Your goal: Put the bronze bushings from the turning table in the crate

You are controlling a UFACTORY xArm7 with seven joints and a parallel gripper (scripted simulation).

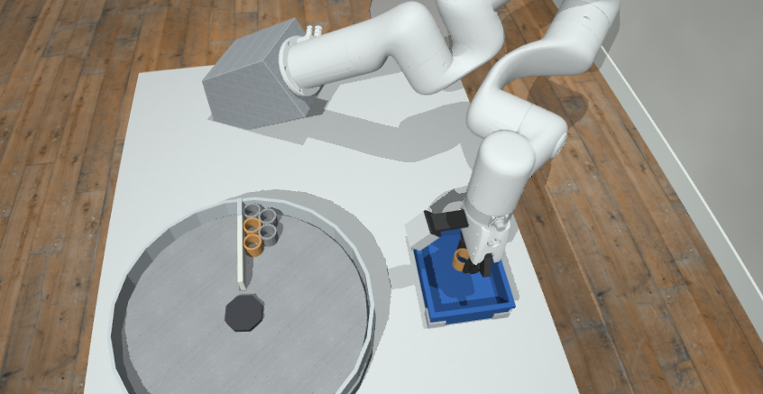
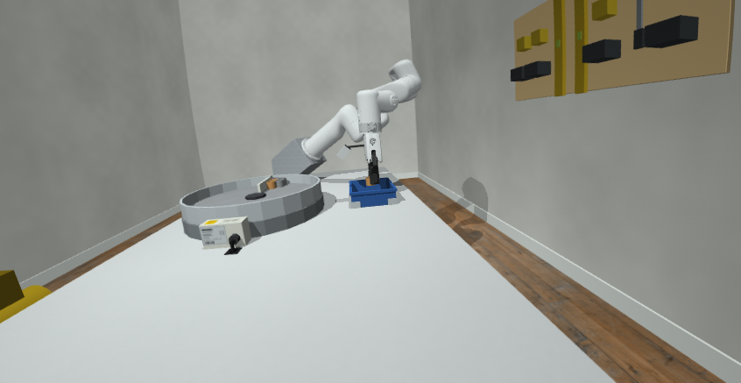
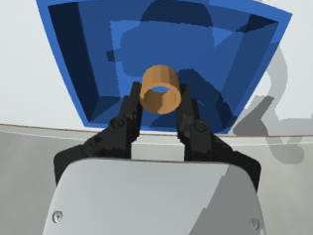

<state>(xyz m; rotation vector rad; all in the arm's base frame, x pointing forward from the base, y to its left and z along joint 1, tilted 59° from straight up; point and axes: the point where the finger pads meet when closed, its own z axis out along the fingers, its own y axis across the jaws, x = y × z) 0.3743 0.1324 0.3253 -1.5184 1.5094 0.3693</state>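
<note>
The blue crate lies 5 cm below my hand and 1 cm to the right of it. From my hand the other things lie so: turning table: 37 cm to the right, 12 cm ahead, 2 cm below.
</note>
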